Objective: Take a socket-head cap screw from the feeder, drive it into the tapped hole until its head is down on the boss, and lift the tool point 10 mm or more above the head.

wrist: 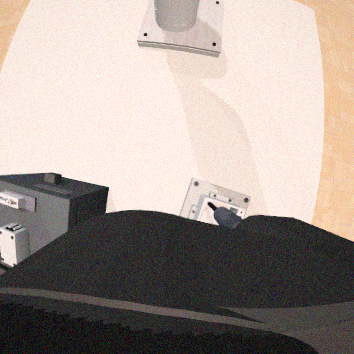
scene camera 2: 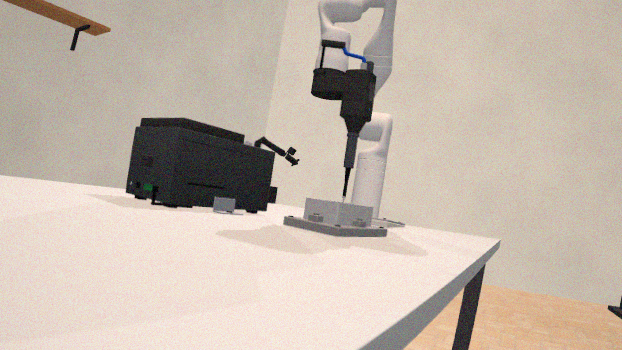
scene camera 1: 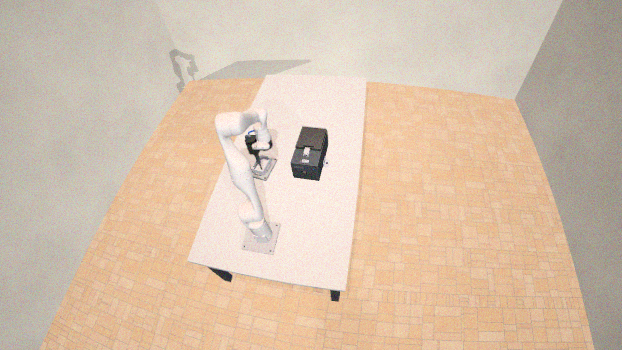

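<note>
My gripper, the black screwdriver (scene camera 1: 259,167) (scene camera 2: 344,199) (wrist: 209,204), points down with its thin bit over the grey block (scene camera 2: 325,210). In scene camera 2 a tiny pale piece, apparently the cap screw (scene camera 2: 343,199), shows at the bit's tip, close to the block's top. The thread is too small to make out, and whether it touches the tapped hole cannot be told. In the wrist view the bit stands over the pale top of the block, and the tool body hides part of it. The black feeder (scene camera 1: 313,137) (scene camera 2: 220,172) (wrist: 45,212) stands apart beside the fixture.
The block sits on a grey base plate (scene camera 2: 362,232) (wrist: 190,192) with clamps and bolts. A thin jointed black arm (scene camera 2: 272,146) sticks out above the feeder. A small grey bracket (scene camera 2: 224,204) stands at the feeder's foot. The robot's mounting plate (scene camera 1: 250,245) (wrist: 215,30) is on the table (scene camera 1: 310,240).
</note>
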